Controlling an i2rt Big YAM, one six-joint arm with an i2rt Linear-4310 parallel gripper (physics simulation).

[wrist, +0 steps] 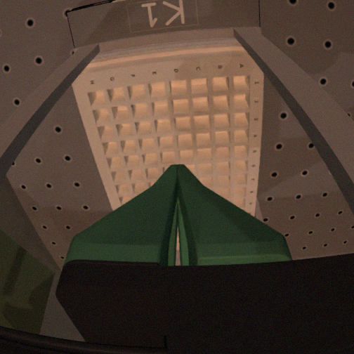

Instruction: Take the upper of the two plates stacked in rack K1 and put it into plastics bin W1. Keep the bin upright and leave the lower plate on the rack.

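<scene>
The upper plate (194, 121), a pale plate with a grid of square wells and lettered and numbered edges, lies in rack K1 (220, 19), whose label shows upside down at the top of the wrist view. Rims of stacked layers show at the plate's far edge, but the lower plate is mostly hidden beneath the upper one. My gripper (177, 176) is shut and empty, its green fingertips together, above the plate's near half and covering part of its wells. I cannot tell the height of the gap. Bin W1 cannot be made out for certain.
The rack's raised side arms slope along the left and right of the plate. A perforated grey board (305, 117) lies around and under the rack. A dark green surface (22, 280) shows at the lower left, its identity unclear.
</scene>
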